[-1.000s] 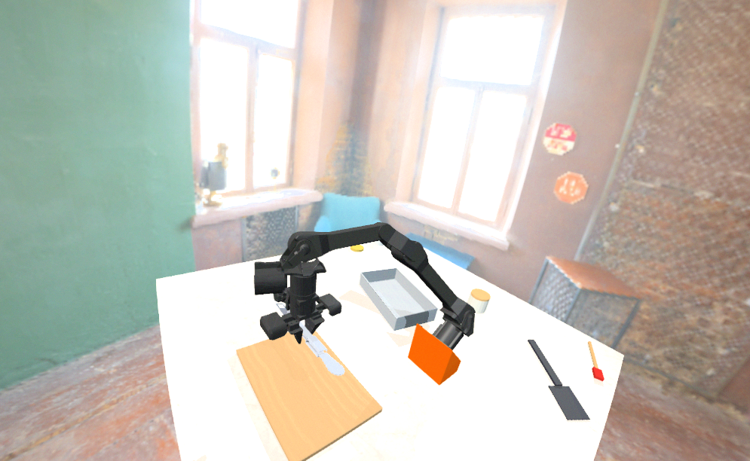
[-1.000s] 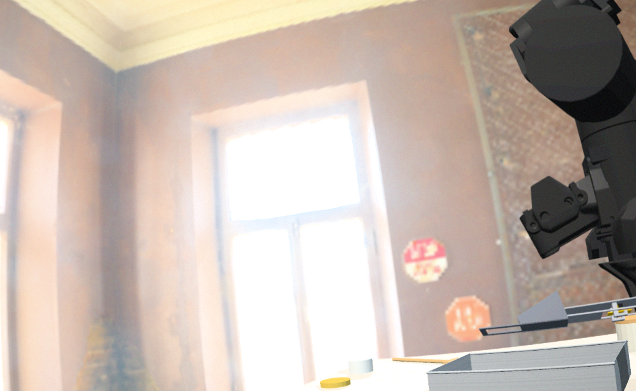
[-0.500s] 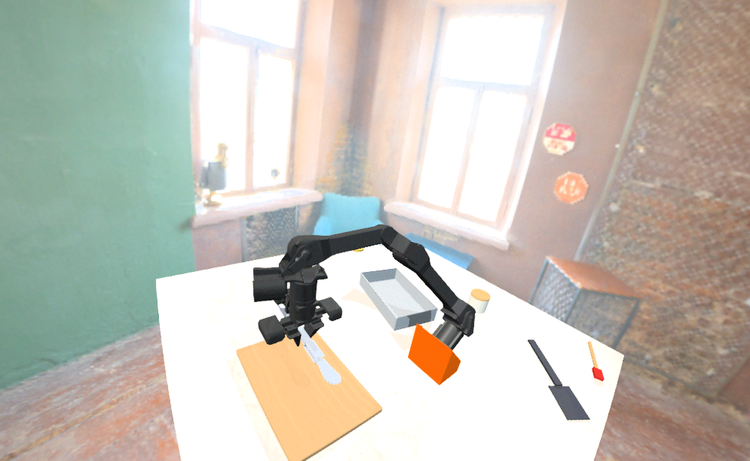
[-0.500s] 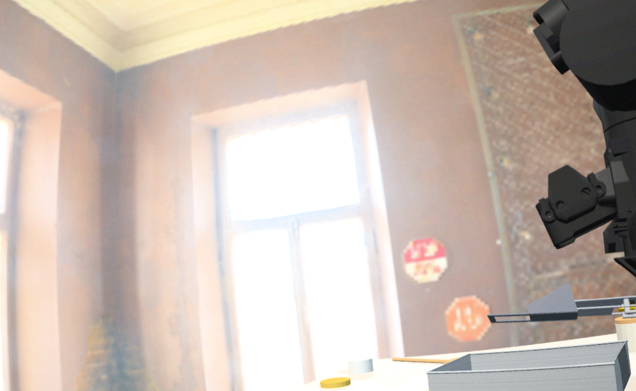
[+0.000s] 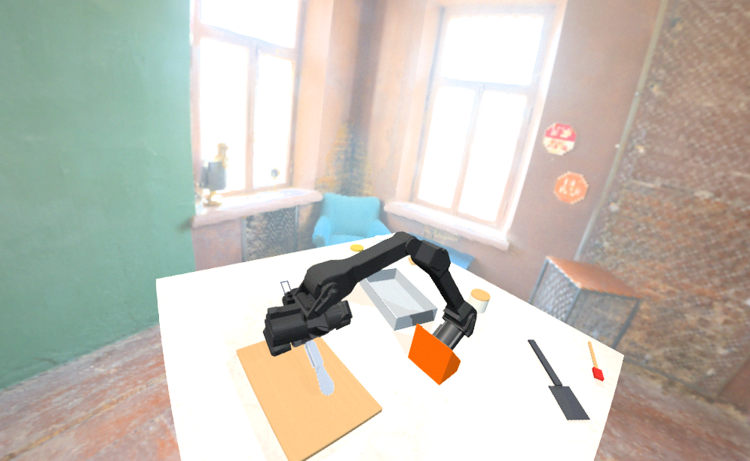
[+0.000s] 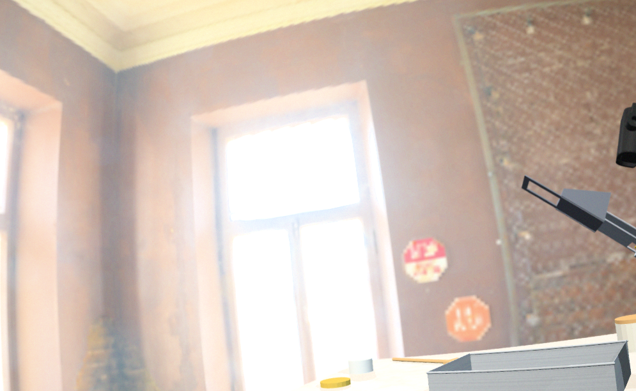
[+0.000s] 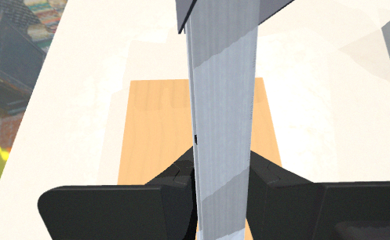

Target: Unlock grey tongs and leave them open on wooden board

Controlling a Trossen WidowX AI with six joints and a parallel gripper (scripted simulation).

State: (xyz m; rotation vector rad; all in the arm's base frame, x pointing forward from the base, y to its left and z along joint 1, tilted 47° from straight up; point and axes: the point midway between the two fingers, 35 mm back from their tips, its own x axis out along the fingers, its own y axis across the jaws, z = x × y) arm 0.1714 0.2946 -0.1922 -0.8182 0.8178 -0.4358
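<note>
The wooden board lies 150 mm below my gripper tip and 20 mm behind it. Round my gripper tip: dark spatula (600 mm to the right, 480 mm behind, 150 mm below); then grey roasting tin (470 mm to the right, 130 mm below, 120 mm ahead); then lidded jar (740 mm to the right, 120 mm below, 100 mm behind).
</note>
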